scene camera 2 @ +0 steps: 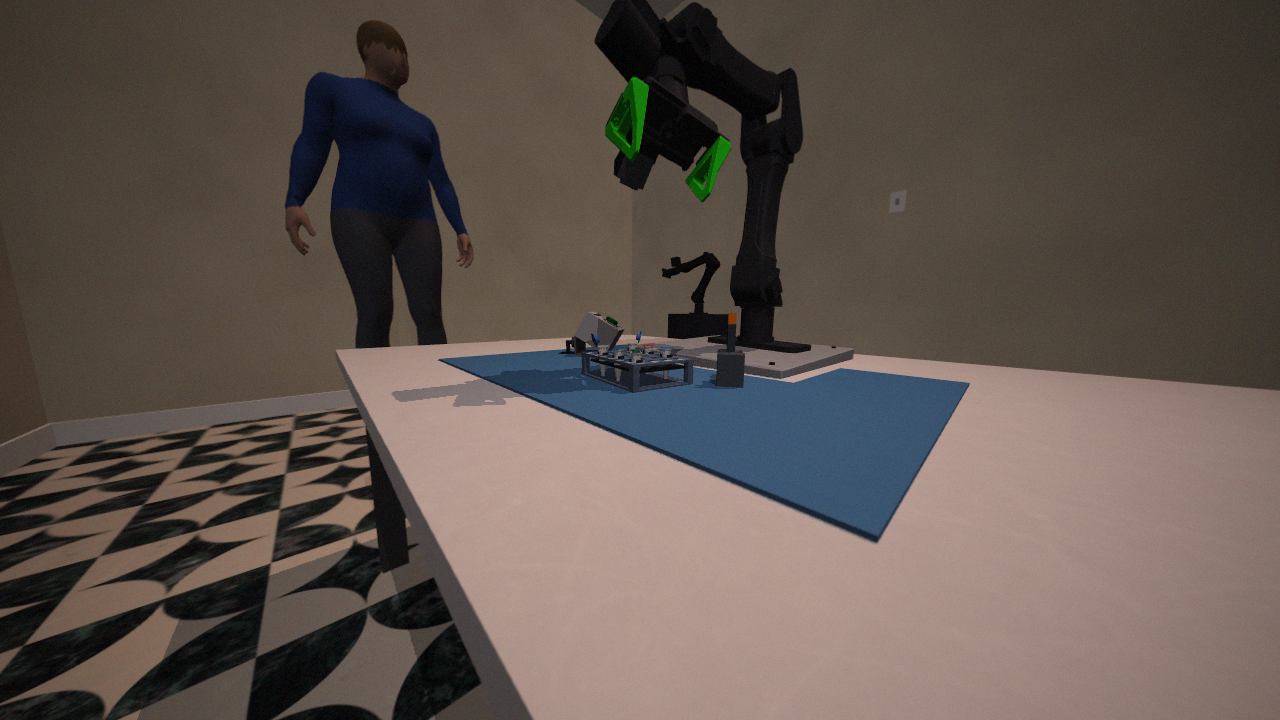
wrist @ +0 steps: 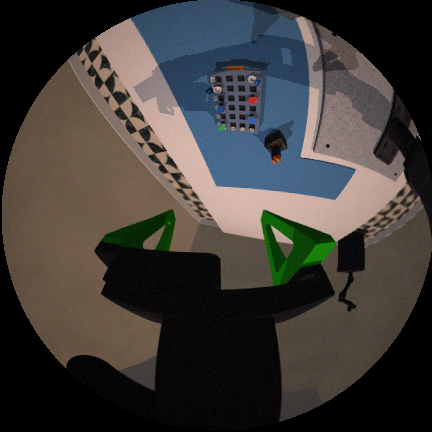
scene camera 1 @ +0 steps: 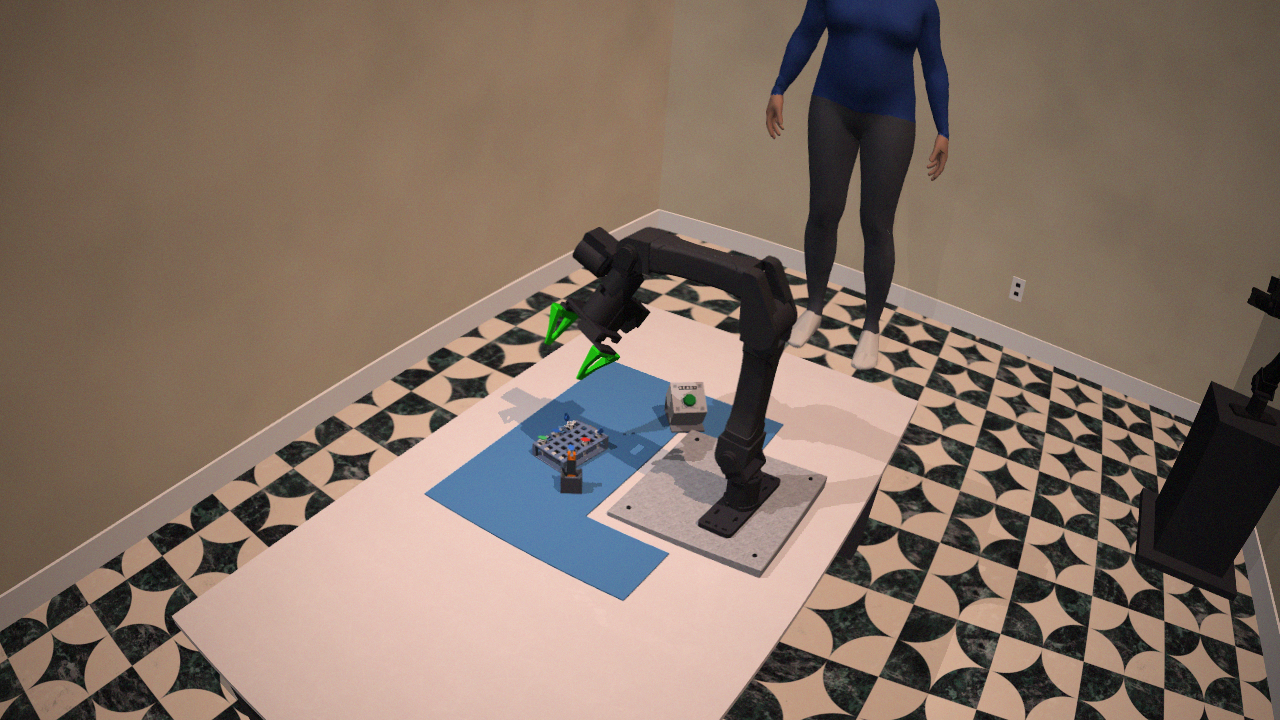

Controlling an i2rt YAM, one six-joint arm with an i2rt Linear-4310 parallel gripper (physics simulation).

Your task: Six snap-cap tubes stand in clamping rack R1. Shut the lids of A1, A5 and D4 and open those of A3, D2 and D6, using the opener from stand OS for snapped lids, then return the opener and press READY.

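Places are measured from the arm's base along level axes (x ahead, y left, z up), in metres.
Pixels of known places: gripper, fingertip midpoint: (scene camera 2: 672, 178) (wrist: 217, 214) (scene camera 1: 562, 361); arm's base, link origin: (scene camera 2: 755, 345) (scene camera 1: 740, 504).
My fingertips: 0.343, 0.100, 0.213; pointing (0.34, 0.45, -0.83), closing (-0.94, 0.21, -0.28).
Note:
For each thing: its top centre in the pictures, then the offset to it from my fingertips, as dx, dy, dz. Level surfaces: height alone.
- Rack R1, top centre: (scene camera 2: 631, 333) (wrist: 232, 104) (scene camera 1: 571, 427) +0.015, -0.052, -0.174
- red lid, top centre: (wrist: 251, 100) -0.016, -0.055, -0.190
- green lid, top centre: (wrist: 221, 127) +0.047, -0.002, -0.187
- orange-tipped opener, top centre: (scene camera 2: 732, 313) (scene camera 1: 571, 453) (wrist: 275, 160) -0.061, +0.044, -0.147
- white box, top centre: (scene camera 2: 600, 311) (scene camera 1: 688, 386) -0.094, -0.293, -0.148
- green READY button, top centre: (scene camera 2: 611, 316) (scene camera 1: 690, 396) -0.110, -0.277, -0.157
- blue mat, surface height: dz -0.232
My gripper (scene camera 1: 564, 360) (scene camera 2: 669, 179) (wrist: 217, 214) is open and empty, high above the table. Rack R1 (scene camera 1: 586, 457) (scene camera 2: 635, 377) (wrist: 235, 84) stands on the blue mat below. In the wrist view, one blue lid (wrist: 209, 91) stands out beside a white tube mouth, and another blue lid (wrist: 257, 82) hangs beside a second mouth. A red lid (wrist: 253, 100), a green lid (wrist: 222, 128) and two more blue lids (wrist: 252, 120) (wrist: 220, 109) also show; whether these are shut is too small to tell. The orange-tipped opener (scene camera 1: 571, 459) (scene camera 2: 731, 333) (wrist: 276, 152) stands upright in stand OS (scene camera 1: 571, 484) (scene camera 2: 730, 368) (wrist: 274, 139).
The white box (scene camera 1: 686, 413) (scene camera 2: 593, 329) with the green READY button (scene camera 1: 689, 400) (scene camera 2: 612, 320) stands near the arm's grey base plate (scene camera 1: 653, 519) (wrist: 345, 125). The blue mat (scene camera 1: 501, 483) (scene camera 2: 805, 447) (wrist: 240, 167) lies on the white table. A person stands beyond the table.

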